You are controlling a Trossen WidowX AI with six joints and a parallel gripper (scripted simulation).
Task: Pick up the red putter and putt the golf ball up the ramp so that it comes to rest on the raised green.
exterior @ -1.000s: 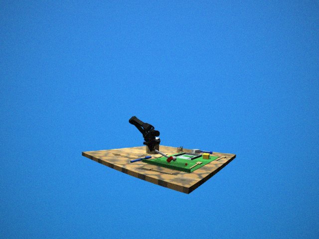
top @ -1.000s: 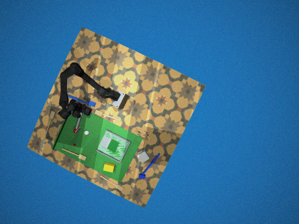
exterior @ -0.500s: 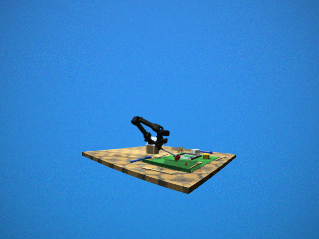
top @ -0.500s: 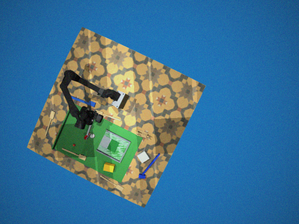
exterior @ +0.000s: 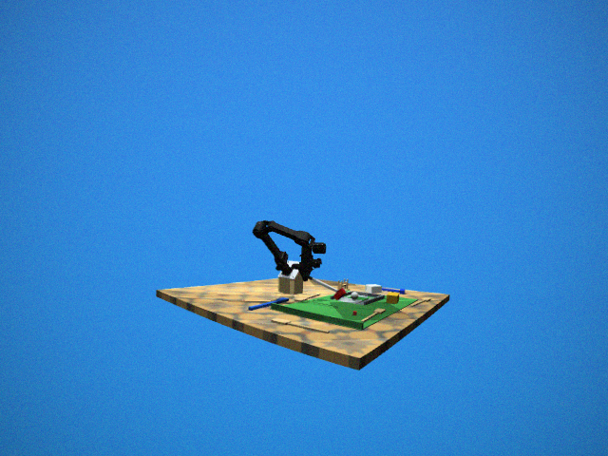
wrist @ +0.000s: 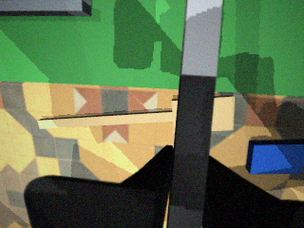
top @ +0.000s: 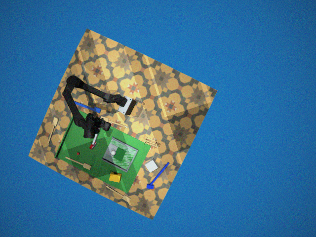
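Now: the red putter 120 mm ahead of my gripper tip and 10 mm to the left of it. Round my gripper tip: white golf ball: 200 mm ahead, 180 mm to the left, 70 mm below; then small red marker: 380 mm ahead, 90 mm below, 80 mm to the right; then green mat: 260 mm ahead, 100 mm below, 90 mm to the left.
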